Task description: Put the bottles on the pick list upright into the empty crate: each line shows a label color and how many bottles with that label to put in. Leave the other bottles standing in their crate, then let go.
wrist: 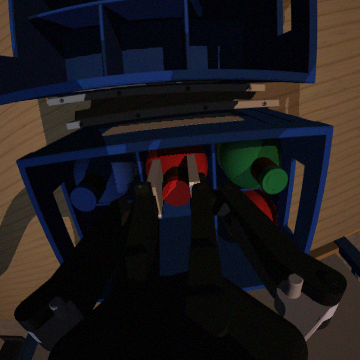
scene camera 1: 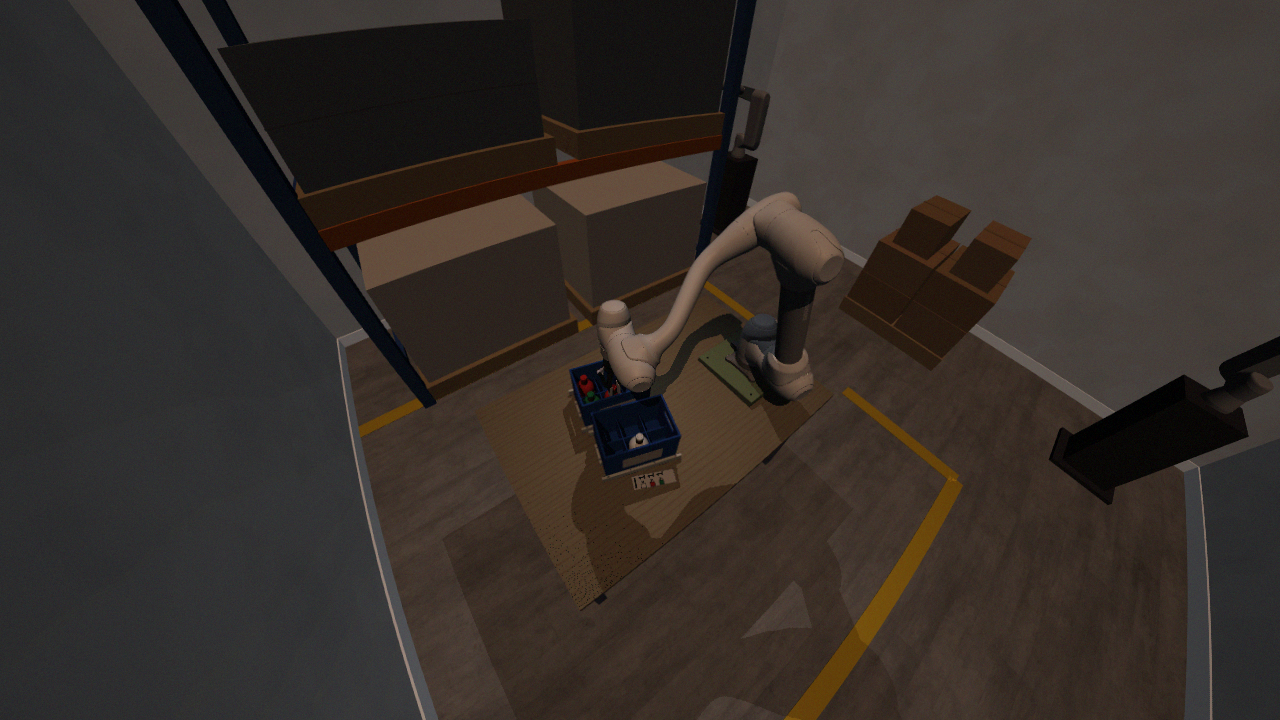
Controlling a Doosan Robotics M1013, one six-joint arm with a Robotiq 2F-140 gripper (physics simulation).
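Places are measured from the arm's base along level axes (x ahead, y left, z up), in metres.
Where they show: gripper, between the fingertips: (wrist: 174, 169) (scene camera 1: 614, 393); arm's base, origin of its link: (scene camera 1: 751, 361).
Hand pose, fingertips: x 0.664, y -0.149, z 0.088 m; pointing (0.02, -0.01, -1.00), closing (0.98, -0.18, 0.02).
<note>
Each offset is from my fingertips to the top centre of the thing. Level surfaces: height alone.
My gripper (wrist: 174, 169) is shut on the neck of the middle red bottle @[0.009 m right, 0.001 m back, 0.036 m up] (wrist: 177, 194), just below its cap. The bottle is upright in its compartment of the source crate @[0.049 m right, 0.010 m back, 0.047 m up] (scene camera 1: 580, 404) (wrist: 305, 132). A blue bottle @[0.013 m left, 0.087 m back, 0.035 m up] (wrist: 84, 198) stands on one side of it and a green bottle @[0.029 m right, 0.087 m ahead, 0.035 m up] (scene camera 1: 590, 396) (wrist: 274, 180) on the other. Another red bottle @[0.113 m right, 0.071 m ahead, 0.035 m up] (scene camera 1: 584, 383) (wrist: 264, 206) stands behind the green one, partly hidden by a finger. A white bottle @[0.221 m left, 0.035 m ahead, 0.035 m up] (scene camera 1: 638, 441) stands in the other blue crate @[0.178 m left, 0.025 m ahead, 0.047 m up] (scene camera 1: 615, 462) (wrist: 150, 76). The pick list @[0.330 m left, 0.039 m ahead, 0.126 m down] (scene camera 1: 654, 480) shows small bottle pictures; its counts are unreadable.
Both crates stand close together on the wooden table @[0.128 m down] (scene camera 1: 537, 447). A green plate (scene camera 1: 729, 371) lies near the robot's base. A tall rack (scene camera 1: 528, 183) with large boxes stands behind the table. Stacked cartons (scene camera 1: 930, 268) stand to the right.
</note>
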